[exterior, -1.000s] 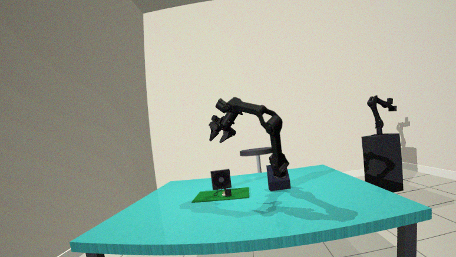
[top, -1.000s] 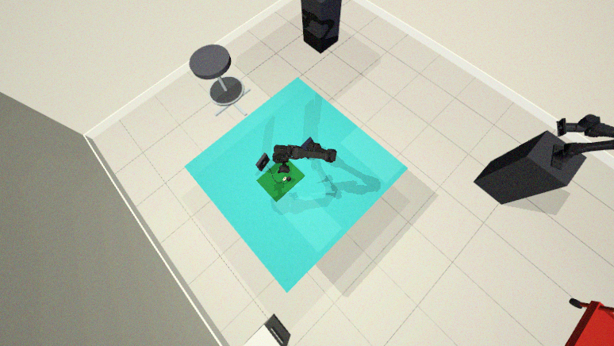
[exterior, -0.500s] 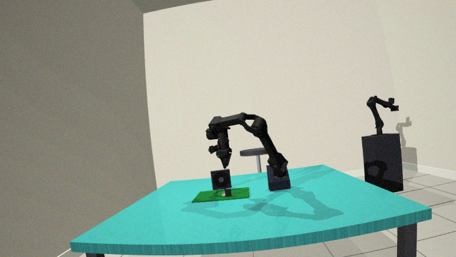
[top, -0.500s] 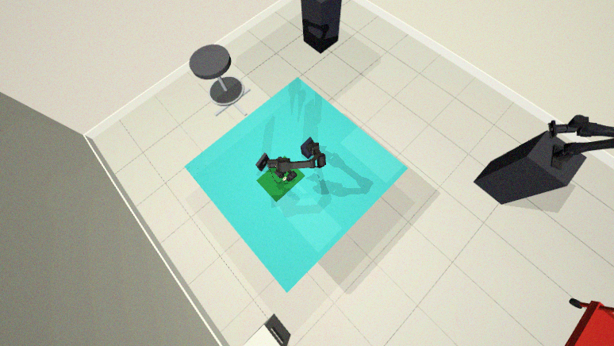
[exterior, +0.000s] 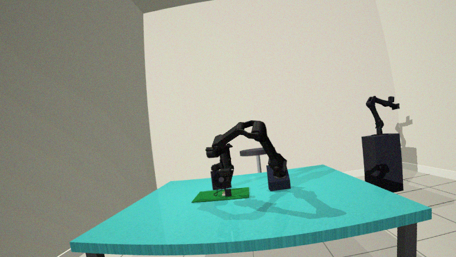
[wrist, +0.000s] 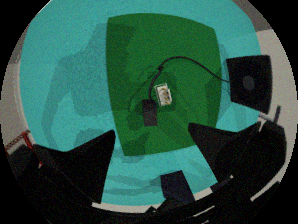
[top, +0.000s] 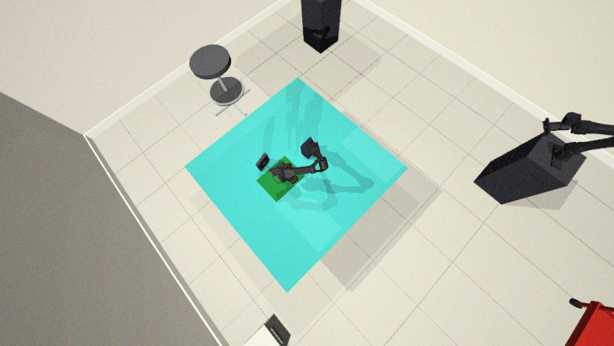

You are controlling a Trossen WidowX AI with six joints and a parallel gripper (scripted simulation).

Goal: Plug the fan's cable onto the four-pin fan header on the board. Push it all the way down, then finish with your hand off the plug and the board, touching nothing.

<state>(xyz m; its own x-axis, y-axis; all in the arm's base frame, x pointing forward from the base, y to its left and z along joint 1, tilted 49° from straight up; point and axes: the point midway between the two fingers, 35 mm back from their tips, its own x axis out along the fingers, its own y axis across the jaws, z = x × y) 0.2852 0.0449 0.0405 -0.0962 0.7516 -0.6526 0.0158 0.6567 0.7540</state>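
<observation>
The dark plug is 1 cm ahead of my gripper tip and 4 cm below it. From my gripper tip the other things lie so: green board: 5 cm ahead, 6 cm to the right, 8 cm below; black fan: 7 cm ahead, 22 cm to the right, 1 cm below; pale four-pin header: 3 cm ahead, 3 cm to the right, 6 cm below.
</observation>
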